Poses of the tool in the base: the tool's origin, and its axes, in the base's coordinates. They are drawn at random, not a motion.
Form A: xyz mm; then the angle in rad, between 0 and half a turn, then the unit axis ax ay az.
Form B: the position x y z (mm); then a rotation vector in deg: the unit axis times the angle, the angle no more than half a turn. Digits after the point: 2 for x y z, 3 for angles.
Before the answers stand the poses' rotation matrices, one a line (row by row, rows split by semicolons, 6 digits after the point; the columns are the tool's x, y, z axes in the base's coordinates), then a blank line. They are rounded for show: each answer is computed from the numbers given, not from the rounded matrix.
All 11 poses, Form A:
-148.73 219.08 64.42 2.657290 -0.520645 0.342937 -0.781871
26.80 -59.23 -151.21 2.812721 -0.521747 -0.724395 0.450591
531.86 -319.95 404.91 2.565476 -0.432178 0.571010 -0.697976
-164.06 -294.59 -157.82 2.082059 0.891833 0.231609 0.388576
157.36 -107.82 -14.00 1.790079 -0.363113 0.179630 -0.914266
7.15 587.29 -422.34 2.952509 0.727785 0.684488 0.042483
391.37 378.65 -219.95 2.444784 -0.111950 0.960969 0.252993
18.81 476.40 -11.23 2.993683 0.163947 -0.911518 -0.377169
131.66 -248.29 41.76 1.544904 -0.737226 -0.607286 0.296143
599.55 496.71 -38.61 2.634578 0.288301 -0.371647 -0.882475
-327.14 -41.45 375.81 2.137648 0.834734 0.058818 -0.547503
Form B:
-0.374030 0.027468 0.927010; -0.700597 -0.663313 -0.263022; 0.607673 -0.747838 0.267343
-0.416557 0.590116 -0.691551; 0.881176 0.074966 -0.466807; -0.223628 -0.803830 -0.551224
-0.495178 -0.073484 0.865678; -0.833959 -0.239110 -0.497331; 0.243538 -0.968208 0.057119
0.695243 -0.031267 0.718094; 0.646508 -0.409390 -0.643760; 0.314109 0.911824 -0.264411
-0.056997 0.812958 0.579526; -0.971787 -0.178244 0.154463; 0.228869 -0.554372 0.800182
0.067725 0.979457 0.189942; 0.995427 -0.053479 -0.079154; -0.067370 0.194434 -0.978599
-0.744750 -0.352448 0.566682; -0.027719 0.864765 0.501411; -0.666768 0.357718 -0.653803
-0.935618 -0.241666 -0.257328; -0.352833 0.663577 0.659678; 0.011335 0.708000 -0.706122
0.555321 0.140073 -0.819755; 0.732160 0.385138 0.561792; 0.394410 -0.912167 0.111320
-0.718420 0.227690 -0.657290; -0.629316 -0.615331 0.474688; -0.296370 0.754669 0.585355
0.533959 0.537333 -0.652811; -0.386410 -0.531662 -0.753673; -0.752048 0.654683 -0.076255

-148.73 219.08 64.42 -79.269 52.213 -119.041
26.80 -59.23 -151.21 -84.083 -116.741 72.616
531.86 -319.95 404.91 -63.526 83.933 -102.596
-164.06 -294.59 -157.82 106.390 27.629 46.354
157.36 -107.82 -14.00 -37.242 18.424 -93.771
7.15 587.29 -422.34 123.117 115.792 7.187
391.37 378.65 -219.95 -15.681 134.609 35.438
18.81 476.40 -11.23 28.121 -156.348 -64.694
131.66 -248.29 41.76 -65.257 -53.755 26.214
599.55 496.71 -38.61 43.519 -56.100 -133.210
-327.14 -41.45 375.81 102.237 7.204 -67.057

